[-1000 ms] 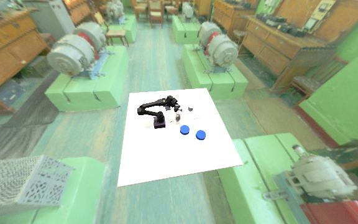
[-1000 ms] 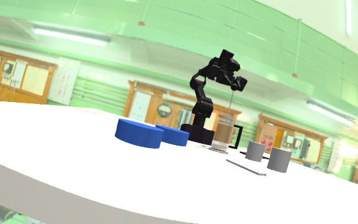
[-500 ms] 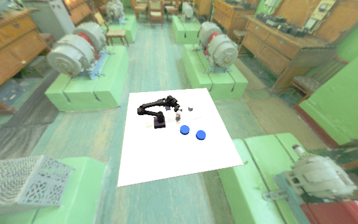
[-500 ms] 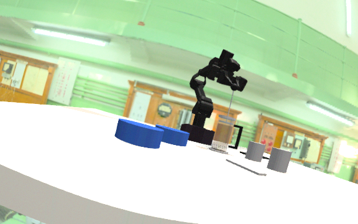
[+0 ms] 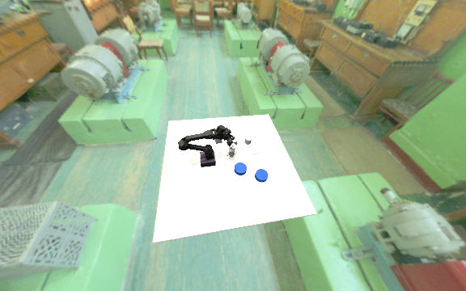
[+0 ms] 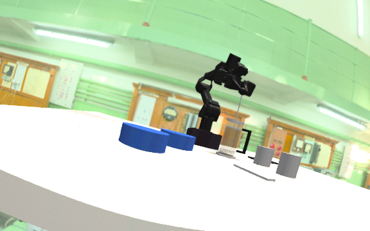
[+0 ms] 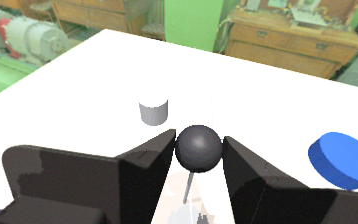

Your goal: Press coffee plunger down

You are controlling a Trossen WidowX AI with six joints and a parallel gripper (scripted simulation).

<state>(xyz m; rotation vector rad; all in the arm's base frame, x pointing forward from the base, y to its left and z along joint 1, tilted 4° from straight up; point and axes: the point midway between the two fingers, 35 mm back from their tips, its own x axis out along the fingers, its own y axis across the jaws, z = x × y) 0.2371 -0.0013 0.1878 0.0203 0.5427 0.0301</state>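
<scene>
Now: the coffee press 10 mm to the left of my gripper tip and 130 mm below it.
</scene>
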